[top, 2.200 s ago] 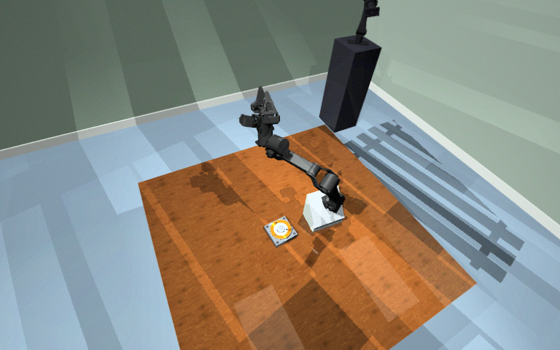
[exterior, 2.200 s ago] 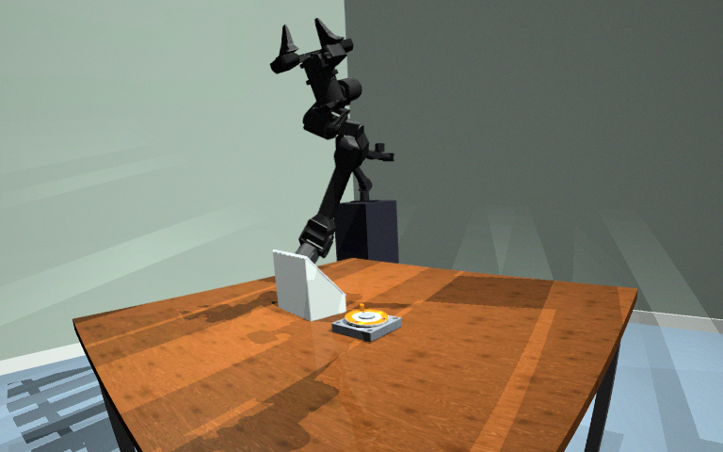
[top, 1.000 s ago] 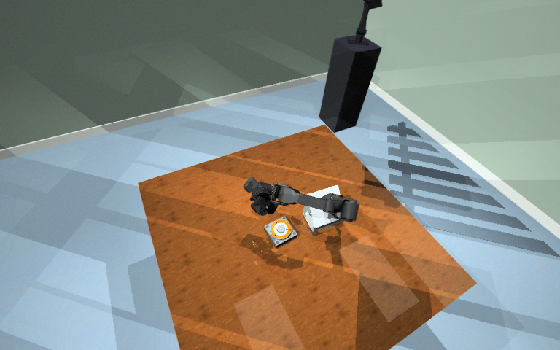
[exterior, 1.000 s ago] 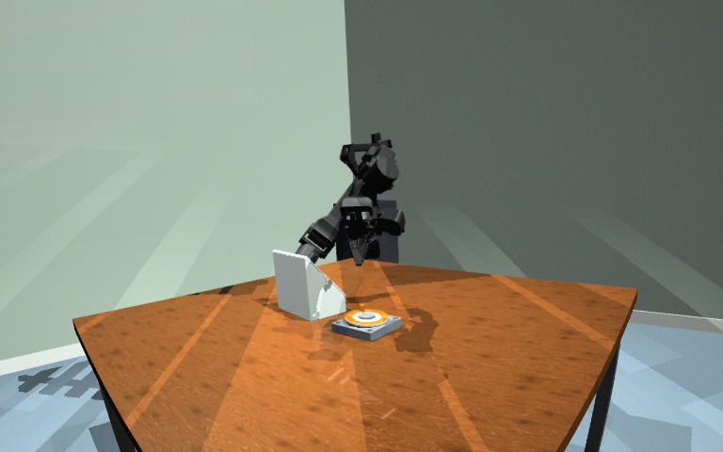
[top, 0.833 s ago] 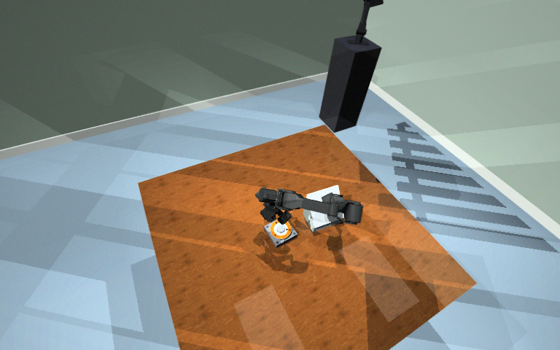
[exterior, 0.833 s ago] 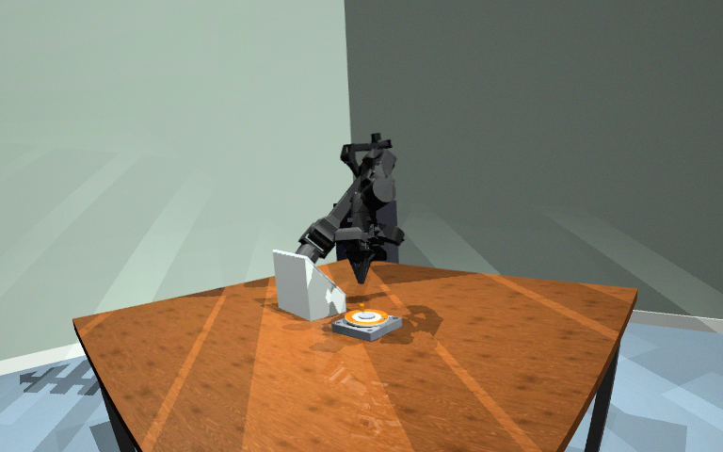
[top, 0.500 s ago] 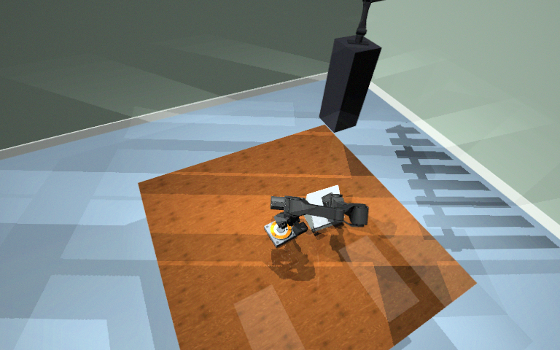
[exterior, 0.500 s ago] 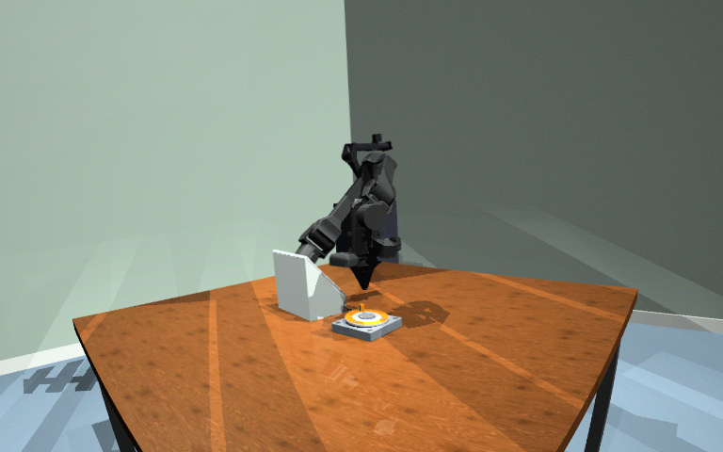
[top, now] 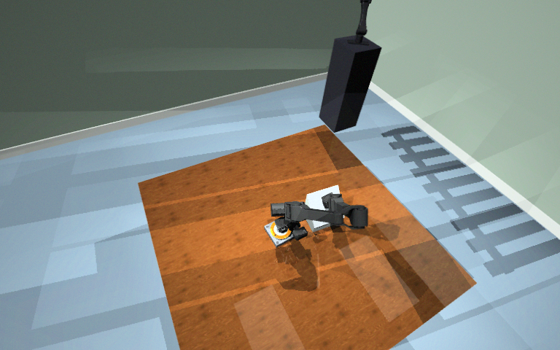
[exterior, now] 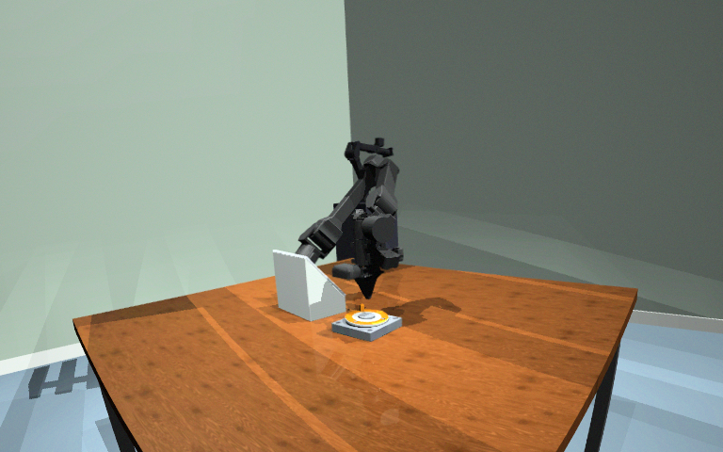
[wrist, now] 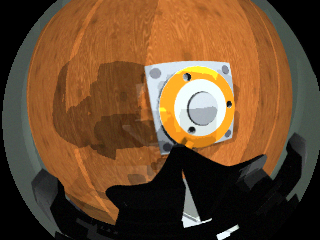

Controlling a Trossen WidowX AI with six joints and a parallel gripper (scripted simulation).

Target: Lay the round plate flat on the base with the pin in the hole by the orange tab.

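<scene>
Right now the square grey base is 30 mm ahead of my gripper tip, 40 mm to the right of it and 40 mm below it.
</scene>
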